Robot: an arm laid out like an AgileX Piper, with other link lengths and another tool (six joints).
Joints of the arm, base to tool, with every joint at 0 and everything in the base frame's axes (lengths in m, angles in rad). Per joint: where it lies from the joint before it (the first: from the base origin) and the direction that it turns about. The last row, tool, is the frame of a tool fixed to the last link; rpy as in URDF.
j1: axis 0 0 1 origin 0 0 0.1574
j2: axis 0 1 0 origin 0 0 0
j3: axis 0 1 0 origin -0.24 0 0.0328
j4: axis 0.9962 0 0.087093 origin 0.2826 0 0.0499
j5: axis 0 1 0 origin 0 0 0
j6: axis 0.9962 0 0.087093 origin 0.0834 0 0.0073
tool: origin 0.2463 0 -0.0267 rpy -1.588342 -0.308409 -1.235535
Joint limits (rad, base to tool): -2.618..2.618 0..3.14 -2.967..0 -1.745..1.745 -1.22..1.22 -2.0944..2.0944
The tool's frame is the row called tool.
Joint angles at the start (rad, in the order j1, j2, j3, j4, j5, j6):
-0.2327, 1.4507, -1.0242, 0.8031, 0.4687, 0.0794
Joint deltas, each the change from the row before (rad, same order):
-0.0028, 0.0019, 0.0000, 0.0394, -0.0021, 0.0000
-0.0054, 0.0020, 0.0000, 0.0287, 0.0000, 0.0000
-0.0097, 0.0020, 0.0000, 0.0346, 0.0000, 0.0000
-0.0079, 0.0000, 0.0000, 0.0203, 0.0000, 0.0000
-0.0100, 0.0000, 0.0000, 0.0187, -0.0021, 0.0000
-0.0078, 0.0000, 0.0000, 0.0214, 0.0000, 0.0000
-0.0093, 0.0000, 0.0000, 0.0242, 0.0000, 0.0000
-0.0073, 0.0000, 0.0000, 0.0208, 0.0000, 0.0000
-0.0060, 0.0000, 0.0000, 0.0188, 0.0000, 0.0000
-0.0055, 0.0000, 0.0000, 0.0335, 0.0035, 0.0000
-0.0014, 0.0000, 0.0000, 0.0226, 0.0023, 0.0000
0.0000, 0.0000, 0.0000, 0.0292, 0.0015, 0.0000
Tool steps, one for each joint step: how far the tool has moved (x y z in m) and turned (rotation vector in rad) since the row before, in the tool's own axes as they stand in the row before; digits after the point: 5 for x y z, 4 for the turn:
-0.00502, -0.00289, 0.00215, 0.0183, -0.0144, 0.0332
-0.00243, -0.00263, 0.00101, 0.0142, -0.0086, 0.0262
-0.00208, -0.00457, 0.00057, 0.0201, -0.0090, 0.0322
-0.00105, -0.00390, -0.00021, 0.0143, -0.0049, 0.0188
0.00001, -0.00536, -0.00065, 0.0174, -0.0027, 0.0174
-0.00136, -0.00404, -0.00011, 0.0148, -0.0055, 0.0195
-0.00146, -0.00485, -0.00020, 0.0173, -0.0061, 0.0221
-0.00153, -0.00395, -0.00003, 0.0144, -0.0057, 0.0187
-0.00160, -0.00337, 0.00009, 0.0125, -0.0055, 0.0167
-0.00464, -0.00281, 0.00098, 0.0148, -0.0131, 0.0295
-0.00379, -0.00093, 0.00108, 0.0080, -0.0099, 0.0193
-0.00524, -0.00089, 0.00172, 0.0101, -0.0133, 0.0240

